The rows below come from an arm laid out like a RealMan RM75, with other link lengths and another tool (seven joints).
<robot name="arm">
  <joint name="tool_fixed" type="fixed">
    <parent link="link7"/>
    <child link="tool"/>
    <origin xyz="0.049 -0.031 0.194" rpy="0 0.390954 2.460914"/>
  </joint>
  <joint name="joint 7" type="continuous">
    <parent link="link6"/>
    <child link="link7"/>
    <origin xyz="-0.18 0 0" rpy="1.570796 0 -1.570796"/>
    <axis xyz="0 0 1"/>
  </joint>
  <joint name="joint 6" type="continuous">
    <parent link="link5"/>
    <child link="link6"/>
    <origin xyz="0 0 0" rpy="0 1.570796 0"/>
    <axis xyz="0 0 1"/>
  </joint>
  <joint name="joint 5" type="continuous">
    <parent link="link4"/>
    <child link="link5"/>
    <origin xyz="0 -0.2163 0" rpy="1.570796 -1.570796 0"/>
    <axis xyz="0 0 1"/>
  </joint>
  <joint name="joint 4" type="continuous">
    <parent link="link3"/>
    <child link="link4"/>
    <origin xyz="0 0 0" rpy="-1.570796 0 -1.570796"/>
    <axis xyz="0 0 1"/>
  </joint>
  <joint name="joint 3" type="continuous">
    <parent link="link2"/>
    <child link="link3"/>
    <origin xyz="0.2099 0 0" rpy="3.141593 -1.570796 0"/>
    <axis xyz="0 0 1"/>
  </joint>
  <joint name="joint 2" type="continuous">
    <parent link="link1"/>
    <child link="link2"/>
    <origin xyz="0 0 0" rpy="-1.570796 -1.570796 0"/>
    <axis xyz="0 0 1"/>
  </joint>
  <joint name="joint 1" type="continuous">
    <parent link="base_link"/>
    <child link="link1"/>
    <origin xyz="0 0 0.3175" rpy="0 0 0"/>
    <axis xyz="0 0 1"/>
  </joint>
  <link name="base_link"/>
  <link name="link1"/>
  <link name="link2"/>
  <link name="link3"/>
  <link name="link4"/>
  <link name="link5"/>
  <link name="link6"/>
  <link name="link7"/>
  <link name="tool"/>
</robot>
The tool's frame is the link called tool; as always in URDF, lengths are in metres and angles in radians. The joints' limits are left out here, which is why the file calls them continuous.
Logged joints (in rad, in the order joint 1, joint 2, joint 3, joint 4, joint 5, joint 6, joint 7), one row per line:
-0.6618 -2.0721 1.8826 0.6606 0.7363 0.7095 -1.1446
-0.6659 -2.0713 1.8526 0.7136 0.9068 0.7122 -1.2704
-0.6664 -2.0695 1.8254 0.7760 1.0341 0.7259 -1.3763
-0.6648 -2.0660 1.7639 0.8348 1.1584 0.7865 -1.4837
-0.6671 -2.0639 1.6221 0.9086 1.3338 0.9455 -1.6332
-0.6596 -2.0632 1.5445 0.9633 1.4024 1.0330 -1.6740
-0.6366 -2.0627 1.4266 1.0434 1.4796 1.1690 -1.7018
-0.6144 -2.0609 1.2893 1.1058 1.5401 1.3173 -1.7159
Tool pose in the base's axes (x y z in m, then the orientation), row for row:
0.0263 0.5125 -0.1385 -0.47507 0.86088 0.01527 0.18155
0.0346 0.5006 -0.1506 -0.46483 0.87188 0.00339 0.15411
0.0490 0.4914 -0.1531 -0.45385 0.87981 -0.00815 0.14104
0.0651 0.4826 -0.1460 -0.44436 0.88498 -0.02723 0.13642
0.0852 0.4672 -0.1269 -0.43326 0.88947 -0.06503 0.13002
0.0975 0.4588 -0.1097 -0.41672 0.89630 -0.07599 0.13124
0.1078 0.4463 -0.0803 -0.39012 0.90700 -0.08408 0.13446
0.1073 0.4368 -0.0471 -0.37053 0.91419 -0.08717 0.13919
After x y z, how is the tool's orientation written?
As a quaternion, x y z w.
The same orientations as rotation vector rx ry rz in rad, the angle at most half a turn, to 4 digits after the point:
-1.3413 2.4306 0.0431
-1.3324 2.4991 0.0097
-1.3105 2.5404 -0.0235
-1.2864 2.5620 -0.0788
-1.2588 2.5843 -0.1889
-1.2099 2.6024 -0.2206
-1.1306 2.6287 -0.2437
-1.0710 2.6424 -0.2520

